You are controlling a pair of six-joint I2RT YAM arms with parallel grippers.
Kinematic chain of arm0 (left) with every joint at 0, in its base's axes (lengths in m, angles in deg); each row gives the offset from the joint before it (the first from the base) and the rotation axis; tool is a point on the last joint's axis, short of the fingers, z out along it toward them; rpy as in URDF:
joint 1: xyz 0 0 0.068 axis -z
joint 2: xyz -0.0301 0.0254 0.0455 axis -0.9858 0.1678 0
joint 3: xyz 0.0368 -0.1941 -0.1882 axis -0.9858 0.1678 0
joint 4: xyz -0.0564 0.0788 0.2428 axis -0.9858 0.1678 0
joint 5: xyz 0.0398 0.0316 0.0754 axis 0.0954 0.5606 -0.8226
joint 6: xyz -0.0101 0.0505 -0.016 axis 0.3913 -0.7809 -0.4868
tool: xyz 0 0 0 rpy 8.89 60.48 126.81
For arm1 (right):
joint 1: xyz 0 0 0.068 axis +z
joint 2: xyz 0.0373 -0.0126 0.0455 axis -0.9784 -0.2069 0
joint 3: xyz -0.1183 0.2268 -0.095 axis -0.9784 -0.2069 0
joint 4: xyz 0.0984 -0.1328 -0.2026 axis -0.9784 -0.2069 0
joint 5: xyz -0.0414 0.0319 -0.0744 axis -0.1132 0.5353 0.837
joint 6: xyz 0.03 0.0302 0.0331 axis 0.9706 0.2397 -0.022
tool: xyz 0 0 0 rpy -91.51 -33.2 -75.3
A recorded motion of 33 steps. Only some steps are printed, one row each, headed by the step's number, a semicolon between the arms.
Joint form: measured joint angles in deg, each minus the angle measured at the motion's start. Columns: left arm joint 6, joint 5, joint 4, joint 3, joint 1, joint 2; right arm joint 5, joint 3, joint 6, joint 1, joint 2, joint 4.
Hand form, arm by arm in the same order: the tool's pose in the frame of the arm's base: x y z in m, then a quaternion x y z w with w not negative. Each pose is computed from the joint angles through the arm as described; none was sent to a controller.
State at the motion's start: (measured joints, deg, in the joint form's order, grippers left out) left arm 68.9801 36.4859 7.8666 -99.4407 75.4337 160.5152; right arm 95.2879 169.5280 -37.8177 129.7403 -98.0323 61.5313
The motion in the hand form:
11: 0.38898 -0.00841 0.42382 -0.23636 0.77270 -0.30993 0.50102; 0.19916 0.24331 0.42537 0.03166 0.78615 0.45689 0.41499
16: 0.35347 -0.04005 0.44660 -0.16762 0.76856 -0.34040 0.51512; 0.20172 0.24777 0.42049 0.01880 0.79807 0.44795 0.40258
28: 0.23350 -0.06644 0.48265 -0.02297 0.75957 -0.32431 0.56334; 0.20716 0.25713 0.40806 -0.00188 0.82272 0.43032 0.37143
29: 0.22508 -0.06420 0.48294 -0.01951 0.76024 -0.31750 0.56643; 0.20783 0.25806 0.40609 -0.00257 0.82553 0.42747 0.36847
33: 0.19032 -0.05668 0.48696 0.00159 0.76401 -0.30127 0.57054; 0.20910 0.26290 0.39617 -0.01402 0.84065 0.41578 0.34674
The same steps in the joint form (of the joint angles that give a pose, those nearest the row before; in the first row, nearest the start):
11: -0.17 8.68 -10.19 13.35 4.87 -19.08; -1.86 2.01 -0.66 -0.33 -1.81 -0.24
16: -2.51 10.40 -10.90 16.52 9.81 -25.62; -3.13 2.75 -1.44 -0.33 -3.01 -1.92
28: -14.93 8.83 -4.64 25.53 18.73 -45.99; -5.71 4.00 -2.34 -0.33 -5.59 -5.33
29: -15.80 8.42 -3.69 26.23 18.75 -47.54; -5.79 4.00 -2.36 -0.33 -5.86 -5.64
33: -18.95 8.22 1.53 27.21 19.08 -53.11; -7.21 4.02 -2.73 -0.13 -7.06 -7.61

